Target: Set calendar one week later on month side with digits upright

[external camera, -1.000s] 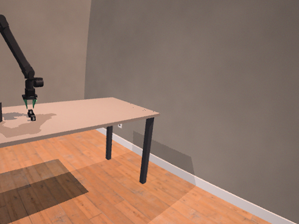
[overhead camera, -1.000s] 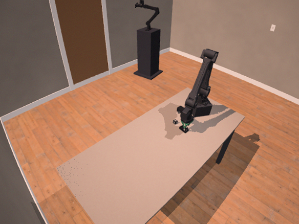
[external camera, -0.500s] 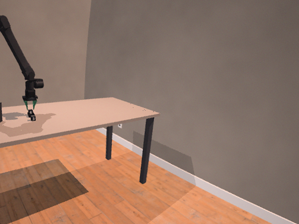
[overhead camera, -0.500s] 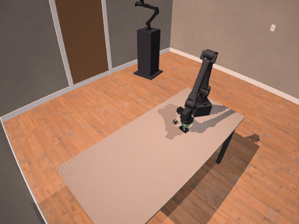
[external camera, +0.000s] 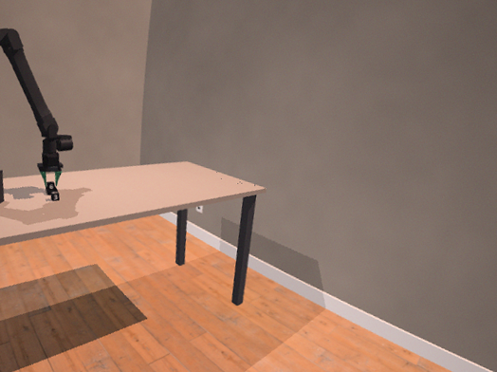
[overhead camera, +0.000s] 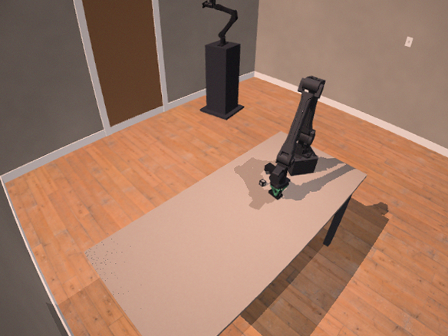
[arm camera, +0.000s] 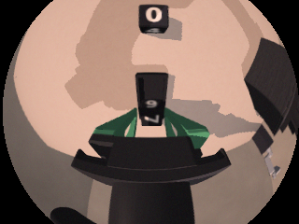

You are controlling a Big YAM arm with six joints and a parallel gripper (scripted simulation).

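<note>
The dark calendar tray is 2 cm to the right of my hand, 2 cm below it and 1 cm behind it.
</note>
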